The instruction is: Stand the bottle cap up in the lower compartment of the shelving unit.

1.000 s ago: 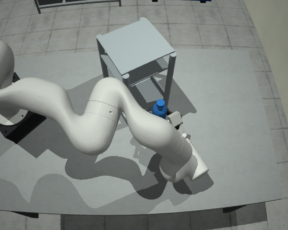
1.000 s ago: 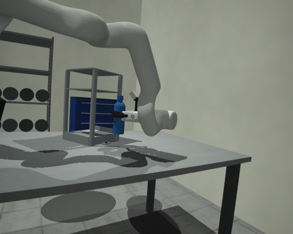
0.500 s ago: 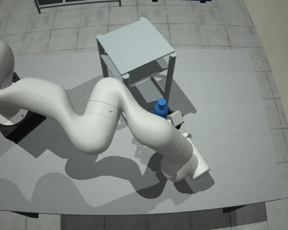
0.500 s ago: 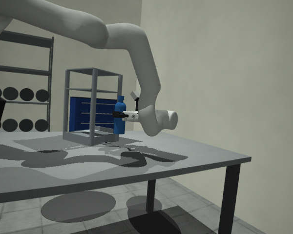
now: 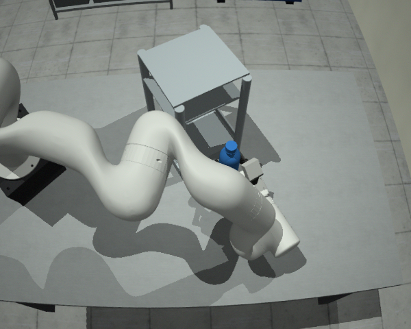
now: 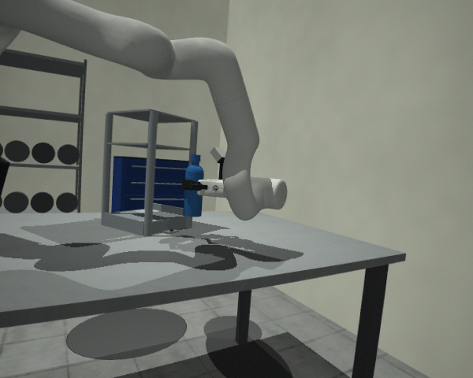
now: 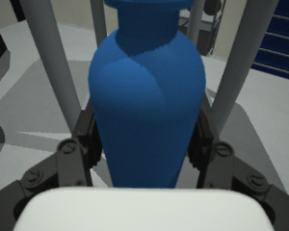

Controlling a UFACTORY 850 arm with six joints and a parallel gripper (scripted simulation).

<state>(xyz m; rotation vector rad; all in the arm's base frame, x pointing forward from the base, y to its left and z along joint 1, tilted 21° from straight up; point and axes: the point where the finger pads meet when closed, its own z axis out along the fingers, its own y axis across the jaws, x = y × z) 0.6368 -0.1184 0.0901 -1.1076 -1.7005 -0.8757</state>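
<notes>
My gripper is now 200 mm to the right of the grey shelving unit, 60 mm past it and 30 mm below it. The rest, counted from my hand: blue bottle (30 mm above).
</notes>
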